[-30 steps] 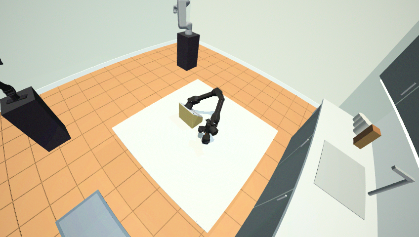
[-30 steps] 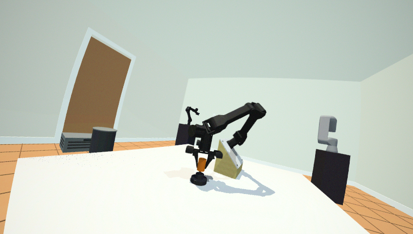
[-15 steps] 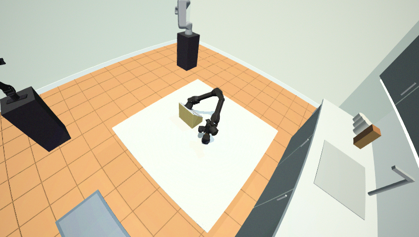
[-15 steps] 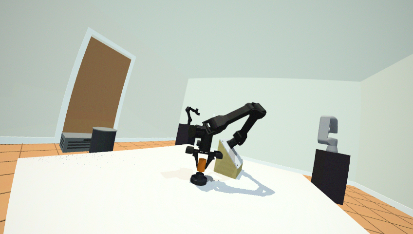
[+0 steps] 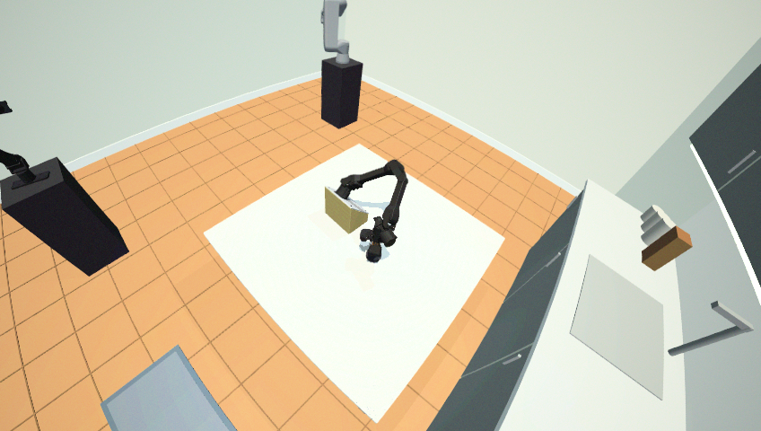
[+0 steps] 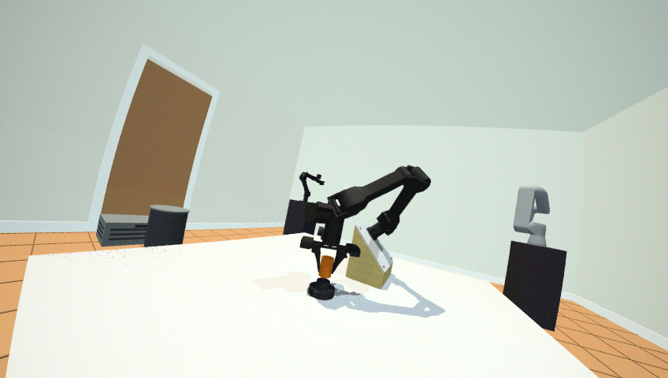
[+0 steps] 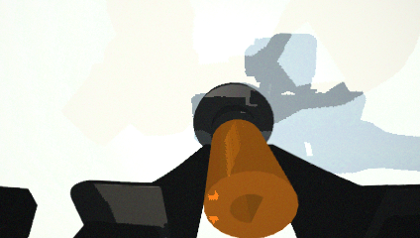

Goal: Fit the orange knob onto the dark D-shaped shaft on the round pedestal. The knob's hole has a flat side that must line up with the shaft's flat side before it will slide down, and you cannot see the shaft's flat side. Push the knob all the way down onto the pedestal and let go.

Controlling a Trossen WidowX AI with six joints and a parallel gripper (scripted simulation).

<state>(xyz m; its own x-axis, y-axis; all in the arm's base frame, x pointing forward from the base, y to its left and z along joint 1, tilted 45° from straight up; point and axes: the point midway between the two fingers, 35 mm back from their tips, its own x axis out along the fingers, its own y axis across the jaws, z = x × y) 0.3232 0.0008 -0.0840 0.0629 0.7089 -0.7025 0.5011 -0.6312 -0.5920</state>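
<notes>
The orange knob lies 2 cm above my gripper tip. From my gripper tip the other things lie so: dark round pedestal: 4 cm below.
</notes>
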